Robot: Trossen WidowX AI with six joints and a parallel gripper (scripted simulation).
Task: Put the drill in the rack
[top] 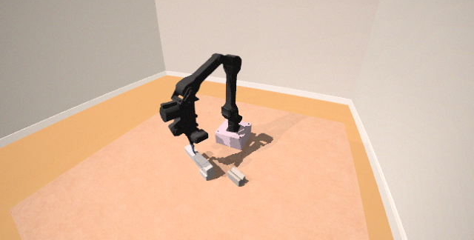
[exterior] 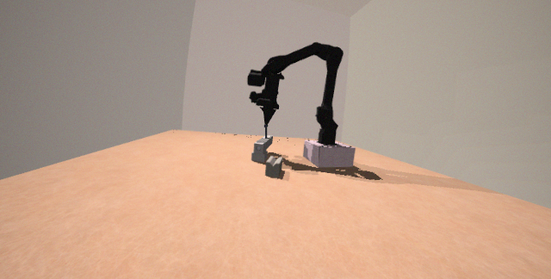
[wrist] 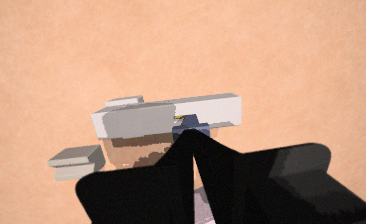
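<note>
The blue key lies 30 mm below my gripper tip. From my gripper tip the other things lie so: drill: 20 mm ahead, 50 mm to the left, 80 mm below; then grey rack: 30 mm ahead, 210 mm to the left, 110 mm below.
</note>
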